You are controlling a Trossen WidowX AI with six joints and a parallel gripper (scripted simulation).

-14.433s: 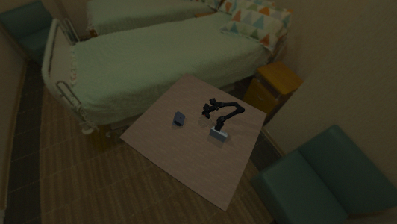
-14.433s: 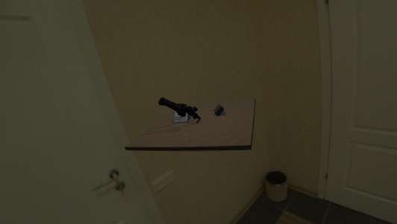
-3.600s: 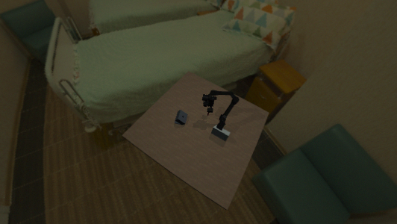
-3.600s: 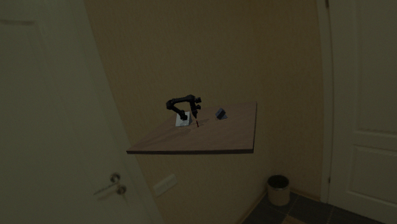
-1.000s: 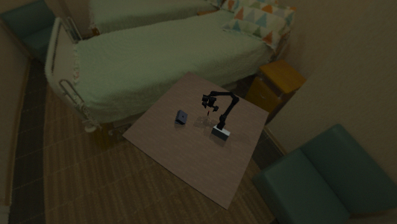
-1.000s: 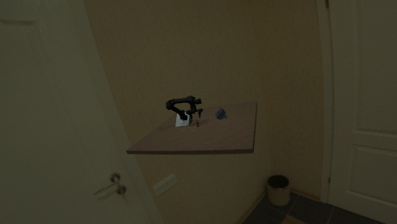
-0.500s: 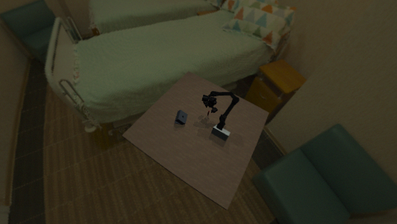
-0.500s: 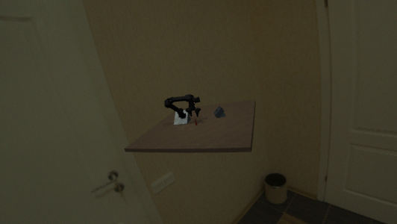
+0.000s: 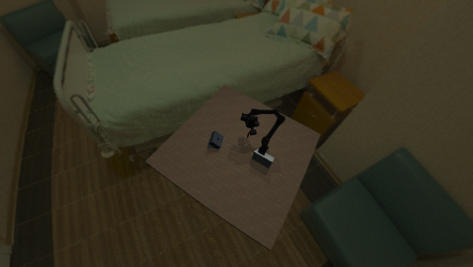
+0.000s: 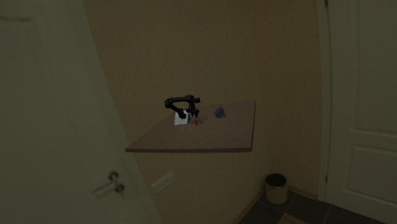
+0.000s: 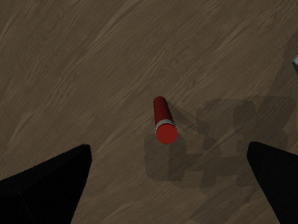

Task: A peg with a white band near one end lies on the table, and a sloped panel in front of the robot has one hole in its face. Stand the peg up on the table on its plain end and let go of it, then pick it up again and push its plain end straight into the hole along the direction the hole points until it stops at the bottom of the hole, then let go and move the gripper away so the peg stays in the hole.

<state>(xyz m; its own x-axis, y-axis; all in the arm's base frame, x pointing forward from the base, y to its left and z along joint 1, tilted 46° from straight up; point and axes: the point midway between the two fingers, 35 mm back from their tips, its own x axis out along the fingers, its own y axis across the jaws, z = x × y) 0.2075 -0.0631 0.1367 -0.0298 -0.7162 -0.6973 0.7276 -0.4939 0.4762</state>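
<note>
The red peg lies 4 cm below my gripper tip. From my gripper tip the other things lie so: dark blue sloped panel (23 cm ahead, 23 cm to the left, 5 cm below).
</note>
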